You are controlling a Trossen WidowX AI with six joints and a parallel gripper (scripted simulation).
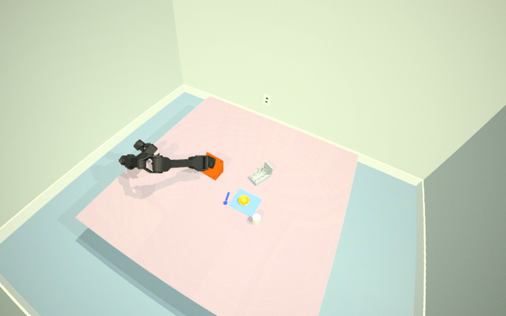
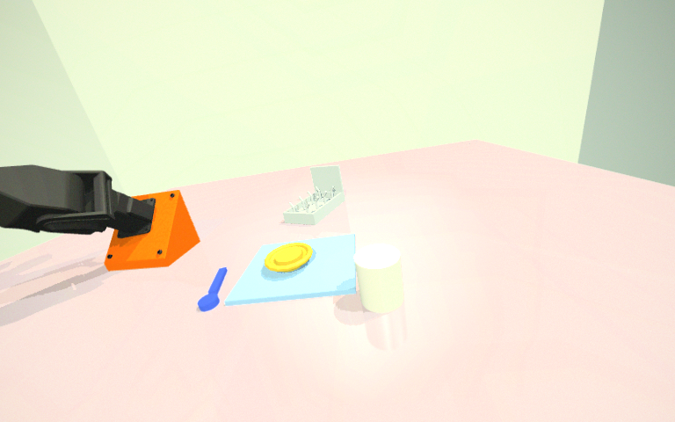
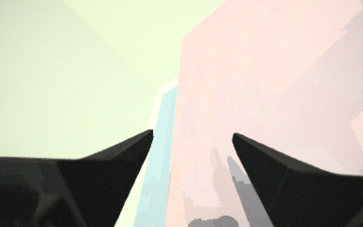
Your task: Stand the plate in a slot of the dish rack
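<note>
My gripper tip is 660 mm short of the yellow plate, 10 mm to the left of it and 40 mm above it. Round my gripper tip: light blue mat 670 mm ahead, 10 mm to the right, 50 mm below; blue spoon 570 mm ahead, 50 mm to the right, 50 mm below; cream cup 770 mm ahead, 80 mm to the right, 30 mm below.
</note>
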